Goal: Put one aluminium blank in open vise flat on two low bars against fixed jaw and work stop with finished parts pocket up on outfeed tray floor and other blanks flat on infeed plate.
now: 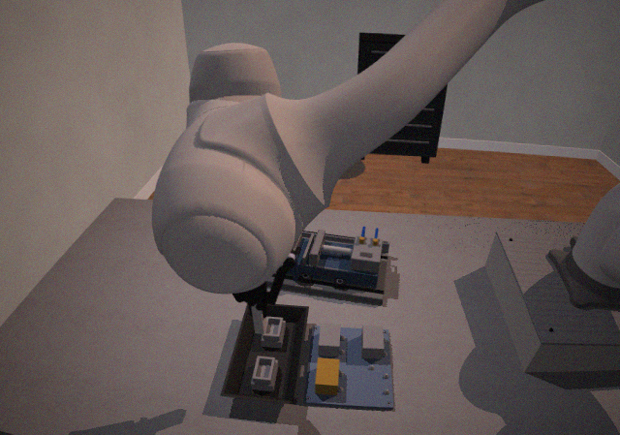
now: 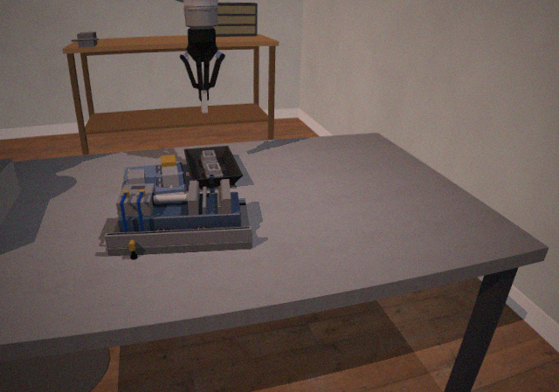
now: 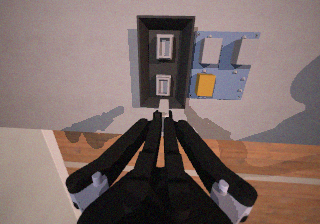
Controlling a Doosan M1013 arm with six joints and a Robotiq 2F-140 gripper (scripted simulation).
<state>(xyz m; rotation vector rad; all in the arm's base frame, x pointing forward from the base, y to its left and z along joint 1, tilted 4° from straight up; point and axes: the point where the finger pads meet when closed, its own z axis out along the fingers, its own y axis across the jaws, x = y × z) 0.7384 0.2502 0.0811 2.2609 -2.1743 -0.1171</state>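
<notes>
My hand is 200 mm above the infeed plate, 160 mm past it and 60 mm to the left of it. Also, from my hand: blue vise (340 mm to the right, 170 mm below, 90 mm behind); then brass blank (180 mm below, 120 mm behind, 10 mm to the right); then aluminium blank (180 mm below, 110 mm behind, 100 mm to the right).
</notes>
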